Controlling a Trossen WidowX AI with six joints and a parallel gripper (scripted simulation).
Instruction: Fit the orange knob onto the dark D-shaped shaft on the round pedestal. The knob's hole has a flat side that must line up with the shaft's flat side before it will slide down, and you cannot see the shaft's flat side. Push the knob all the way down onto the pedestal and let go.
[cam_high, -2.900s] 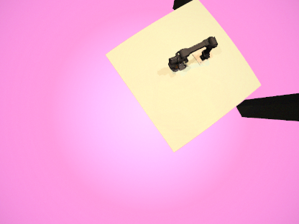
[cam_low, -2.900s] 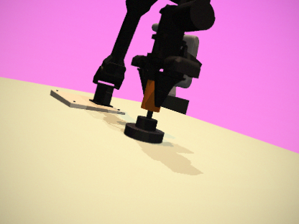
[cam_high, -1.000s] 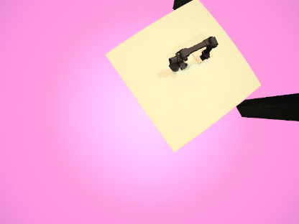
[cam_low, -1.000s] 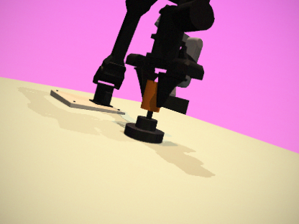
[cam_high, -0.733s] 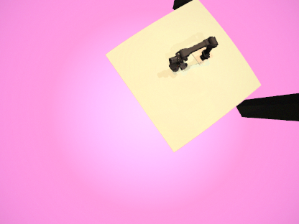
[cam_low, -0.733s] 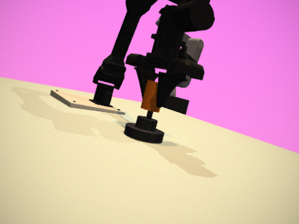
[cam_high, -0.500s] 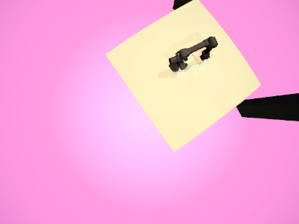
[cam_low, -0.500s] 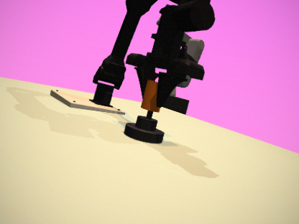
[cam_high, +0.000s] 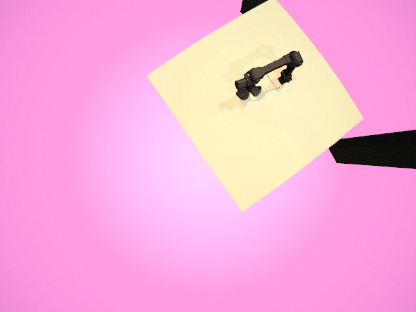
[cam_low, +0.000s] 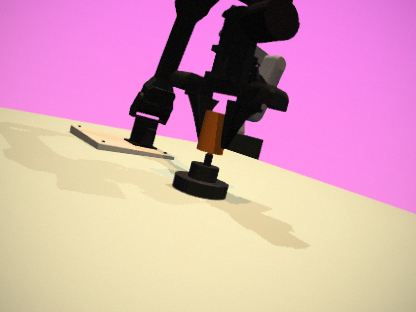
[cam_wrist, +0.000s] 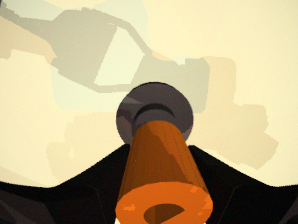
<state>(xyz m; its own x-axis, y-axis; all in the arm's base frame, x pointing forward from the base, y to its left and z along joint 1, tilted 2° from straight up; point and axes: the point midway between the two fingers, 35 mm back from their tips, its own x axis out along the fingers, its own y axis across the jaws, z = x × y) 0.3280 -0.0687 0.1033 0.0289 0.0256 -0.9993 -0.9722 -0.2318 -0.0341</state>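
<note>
Now: the orange knob 20 mm above my gripper tip. From my gripper tip the other things lie so: dark pedestal: 40 mm below.
</note>
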